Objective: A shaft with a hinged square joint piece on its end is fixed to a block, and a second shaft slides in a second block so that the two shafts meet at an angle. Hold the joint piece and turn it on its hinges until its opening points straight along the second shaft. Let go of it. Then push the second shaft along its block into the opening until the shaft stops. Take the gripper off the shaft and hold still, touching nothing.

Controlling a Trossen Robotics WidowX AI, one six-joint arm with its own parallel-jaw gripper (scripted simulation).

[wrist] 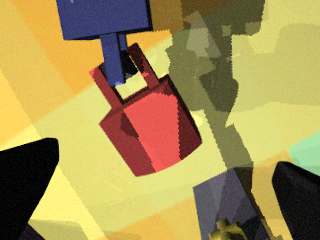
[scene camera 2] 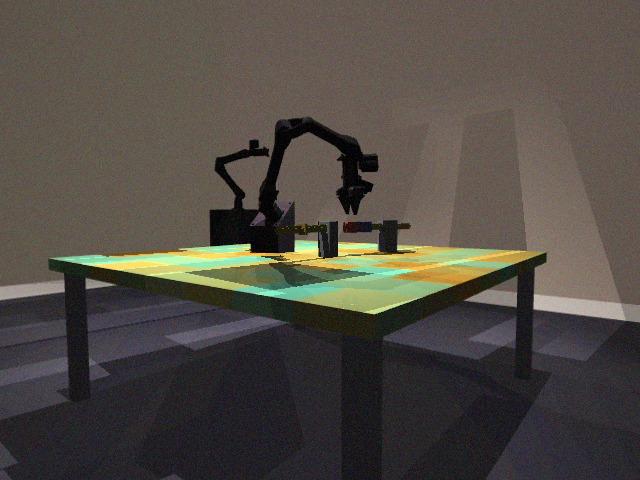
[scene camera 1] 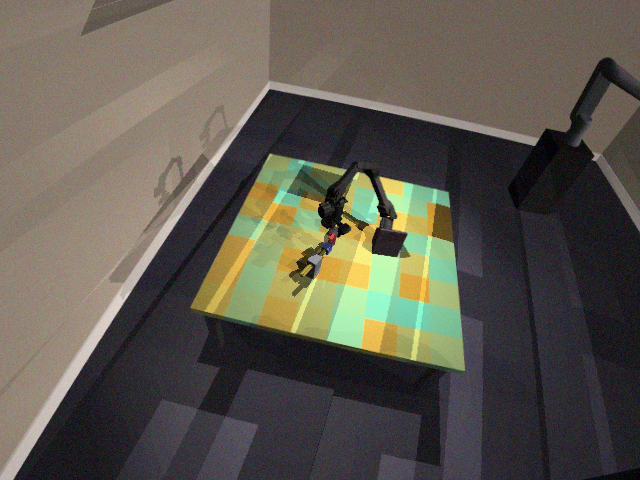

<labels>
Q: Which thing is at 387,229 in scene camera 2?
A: A grey block.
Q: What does my gripper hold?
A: Nothing.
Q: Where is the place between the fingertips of my gripper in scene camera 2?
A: At 351,214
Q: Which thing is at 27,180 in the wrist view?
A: My gripper.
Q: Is my gripper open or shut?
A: Open.
</labels>
